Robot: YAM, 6 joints.
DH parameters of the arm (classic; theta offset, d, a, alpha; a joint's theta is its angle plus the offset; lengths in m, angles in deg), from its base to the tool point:
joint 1: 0 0.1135 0.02 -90
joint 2: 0 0 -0.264 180
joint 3: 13.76 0 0.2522 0
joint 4: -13.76 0 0.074 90
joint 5: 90 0 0 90
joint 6: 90 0.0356 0 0
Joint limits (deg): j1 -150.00..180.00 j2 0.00..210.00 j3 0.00..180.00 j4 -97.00..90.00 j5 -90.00..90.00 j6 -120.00..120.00
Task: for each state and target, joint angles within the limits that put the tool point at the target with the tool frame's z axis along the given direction. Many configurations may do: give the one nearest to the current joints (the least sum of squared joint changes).
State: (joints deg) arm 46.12 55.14 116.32 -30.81 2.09 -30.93
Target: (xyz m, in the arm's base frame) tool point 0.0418 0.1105 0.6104 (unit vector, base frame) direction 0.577 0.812 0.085
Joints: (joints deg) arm 75.40 70.07 127.66 -52.38 20.72 -30.93
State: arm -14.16 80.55 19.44 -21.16 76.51 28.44
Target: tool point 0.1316 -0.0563 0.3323 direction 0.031 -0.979 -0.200
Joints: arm -9.33 48.01 53.57 -52.14 74.01 28.44
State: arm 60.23 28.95 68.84 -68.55 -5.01 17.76
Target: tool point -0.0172 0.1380 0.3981 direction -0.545 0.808 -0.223
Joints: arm 88.84 42.32 60.85 -34.17 -34.15 17.76
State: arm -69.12 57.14 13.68 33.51 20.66 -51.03
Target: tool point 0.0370 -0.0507 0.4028 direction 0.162 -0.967 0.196
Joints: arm -27.52 21.04 47.91 -8.51 51.52 -51.03
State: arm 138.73 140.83 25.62 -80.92 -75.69 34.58
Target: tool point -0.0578 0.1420 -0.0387 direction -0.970 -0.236 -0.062
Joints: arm 98.80 146.90 36.49 -33.44 -83.97 34.58
